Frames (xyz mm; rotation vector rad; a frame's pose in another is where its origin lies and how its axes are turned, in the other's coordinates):
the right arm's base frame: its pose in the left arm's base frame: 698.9 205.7 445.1 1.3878 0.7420 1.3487
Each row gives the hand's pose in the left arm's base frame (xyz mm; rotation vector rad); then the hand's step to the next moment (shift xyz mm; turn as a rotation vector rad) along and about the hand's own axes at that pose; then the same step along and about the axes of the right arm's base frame.
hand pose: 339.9 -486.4 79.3 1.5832 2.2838 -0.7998
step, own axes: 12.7 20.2 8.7 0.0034 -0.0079 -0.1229
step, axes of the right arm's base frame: 5.4 -23.8 7.0 0.0992 0.0731 0.0017
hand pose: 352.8 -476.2 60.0 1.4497 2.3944 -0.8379
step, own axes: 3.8 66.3 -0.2 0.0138 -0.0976 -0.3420
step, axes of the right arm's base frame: 26.1 -43.1 43.3 0.2503 0.2479 -0.0507
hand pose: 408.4 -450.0 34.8 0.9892 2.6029 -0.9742
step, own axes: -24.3 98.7 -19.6 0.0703 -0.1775 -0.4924
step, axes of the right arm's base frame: 57.7 -58.6 62.9 0.3540 0.3682 -0.1342
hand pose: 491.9 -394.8 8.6 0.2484 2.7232 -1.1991
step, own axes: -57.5 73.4 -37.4 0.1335 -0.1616 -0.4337
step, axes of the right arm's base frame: 73.6 -50.2 46.5 0.2978 0.3284 -0.1885
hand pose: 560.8 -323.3 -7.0 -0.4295 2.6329 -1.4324
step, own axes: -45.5 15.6 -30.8 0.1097 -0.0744 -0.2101
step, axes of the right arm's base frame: 49.8 -18.6 21.0 0.1251 0.1703 -0.1307
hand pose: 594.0 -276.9 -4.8 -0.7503 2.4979 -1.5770
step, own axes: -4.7 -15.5 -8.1 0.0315 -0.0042 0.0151
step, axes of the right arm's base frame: 9.9 12.8 8.2 -0.0291 0.0148 -0.0131
